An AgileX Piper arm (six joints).
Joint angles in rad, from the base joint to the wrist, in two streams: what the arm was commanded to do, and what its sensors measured. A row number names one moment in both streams.
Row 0, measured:
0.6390, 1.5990, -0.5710, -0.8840, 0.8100, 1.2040
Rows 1 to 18, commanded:
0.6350, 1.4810, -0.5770, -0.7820, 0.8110, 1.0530
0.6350, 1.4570, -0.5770, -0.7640, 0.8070, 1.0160
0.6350, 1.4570, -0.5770, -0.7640, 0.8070, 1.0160
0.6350, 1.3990, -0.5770, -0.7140, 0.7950, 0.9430
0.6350, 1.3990, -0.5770, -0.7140, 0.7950, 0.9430
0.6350, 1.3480, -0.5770, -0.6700, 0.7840, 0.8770
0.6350, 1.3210, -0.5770, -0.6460, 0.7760, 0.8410
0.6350, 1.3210, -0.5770, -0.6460, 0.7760, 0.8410
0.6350, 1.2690, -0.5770, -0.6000, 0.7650, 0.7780
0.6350, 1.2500, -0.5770, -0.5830, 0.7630, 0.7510
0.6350, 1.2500, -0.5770, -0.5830, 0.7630, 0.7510
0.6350, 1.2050, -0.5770, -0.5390, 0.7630, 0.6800
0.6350, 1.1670, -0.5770, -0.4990, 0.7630, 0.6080
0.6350, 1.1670, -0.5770, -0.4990, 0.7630, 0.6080
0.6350, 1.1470, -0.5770, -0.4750, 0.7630, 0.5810
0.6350, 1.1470, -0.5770, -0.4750, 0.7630, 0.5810
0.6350, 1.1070, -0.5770, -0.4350, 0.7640, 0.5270
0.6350, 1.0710, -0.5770, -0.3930, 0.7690, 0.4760
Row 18, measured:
0.6390, 1.1210, -0.5750, -0.4500, 0.7660, 0.5590
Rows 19 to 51, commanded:
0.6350, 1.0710, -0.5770, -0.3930, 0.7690, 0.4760
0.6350, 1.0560, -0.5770, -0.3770, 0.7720, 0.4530
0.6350, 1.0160, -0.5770, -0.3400, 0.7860, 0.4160
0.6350, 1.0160, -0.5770, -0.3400, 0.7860, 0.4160
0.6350, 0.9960, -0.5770, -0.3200, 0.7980, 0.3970
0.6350, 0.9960, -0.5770, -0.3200, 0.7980, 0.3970
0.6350, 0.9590, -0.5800, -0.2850, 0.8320, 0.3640
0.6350, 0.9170, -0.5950, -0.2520, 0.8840, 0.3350
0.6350, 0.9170, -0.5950, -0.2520, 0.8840, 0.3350
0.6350, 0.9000, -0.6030, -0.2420, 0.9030, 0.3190
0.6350, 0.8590, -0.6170, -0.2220, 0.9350, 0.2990
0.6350, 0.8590, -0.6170, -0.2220, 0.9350, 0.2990
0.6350, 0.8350, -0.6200, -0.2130, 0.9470, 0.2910
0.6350, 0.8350, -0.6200, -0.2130, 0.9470, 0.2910
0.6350, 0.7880, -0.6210, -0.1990, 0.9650, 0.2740
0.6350, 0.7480, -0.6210, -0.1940, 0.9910, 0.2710
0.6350, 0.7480, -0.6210, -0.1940, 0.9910, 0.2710
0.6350, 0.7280, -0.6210, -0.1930, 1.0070, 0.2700
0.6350, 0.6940, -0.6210, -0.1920, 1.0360, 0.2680
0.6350, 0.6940, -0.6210, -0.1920, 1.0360, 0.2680
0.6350, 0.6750, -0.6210, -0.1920, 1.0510, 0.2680
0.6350, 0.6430, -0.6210, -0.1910, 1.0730, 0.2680
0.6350, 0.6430, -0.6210, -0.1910, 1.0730, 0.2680
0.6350, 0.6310, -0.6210, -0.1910, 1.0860, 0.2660
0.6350, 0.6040, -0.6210, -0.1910, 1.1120, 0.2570
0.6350, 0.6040, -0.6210, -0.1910, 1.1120, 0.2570
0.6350, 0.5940, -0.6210, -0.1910, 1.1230, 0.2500
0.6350, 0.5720, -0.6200, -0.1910, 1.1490, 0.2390
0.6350, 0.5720, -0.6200, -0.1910, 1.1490, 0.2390
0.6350, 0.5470, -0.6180, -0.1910, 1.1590, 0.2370
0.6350, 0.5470, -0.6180, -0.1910, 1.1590, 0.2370
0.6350, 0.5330, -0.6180, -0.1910, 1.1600, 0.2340
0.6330, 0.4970, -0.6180, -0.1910, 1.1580, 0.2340
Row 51, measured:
0.6390, 0.5400, -0.6130, -0.1940, 1.1480, 0.2460
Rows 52 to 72, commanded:
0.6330, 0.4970, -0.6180, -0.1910, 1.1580, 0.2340
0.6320, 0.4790, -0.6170, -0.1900, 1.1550, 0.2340
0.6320, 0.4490, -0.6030, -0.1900, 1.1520, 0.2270
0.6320, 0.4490, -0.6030, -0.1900, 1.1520, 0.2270
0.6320, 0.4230, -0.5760, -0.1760, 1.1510, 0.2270
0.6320, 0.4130, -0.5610, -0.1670, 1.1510, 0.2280
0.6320, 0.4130, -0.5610, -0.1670, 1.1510, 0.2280
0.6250, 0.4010, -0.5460, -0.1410, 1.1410, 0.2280
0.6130, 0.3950, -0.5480, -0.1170, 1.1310, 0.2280
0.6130, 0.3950, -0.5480, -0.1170, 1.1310, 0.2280
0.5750, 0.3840, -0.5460, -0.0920, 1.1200, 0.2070
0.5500, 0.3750, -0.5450, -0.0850, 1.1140, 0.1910
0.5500, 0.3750, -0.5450, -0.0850, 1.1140, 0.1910
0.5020, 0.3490, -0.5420, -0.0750, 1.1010, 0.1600
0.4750, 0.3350, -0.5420, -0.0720, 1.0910, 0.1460
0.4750, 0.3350, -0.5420, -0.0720, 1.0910, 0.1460
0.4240, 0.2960, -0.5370, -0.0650, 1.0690, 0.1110
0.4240, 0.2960, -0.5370, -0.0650, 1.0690, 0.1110
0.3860, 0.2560, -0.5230, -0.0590, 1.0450, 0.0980
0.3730, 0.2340, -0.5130, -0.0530, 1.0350, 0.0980
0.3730, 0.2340, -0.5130, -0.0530, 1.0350, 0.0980
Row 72, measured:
0.4180, 0.2870, -0.5360, -0.0690, 1.0680, 0.1280
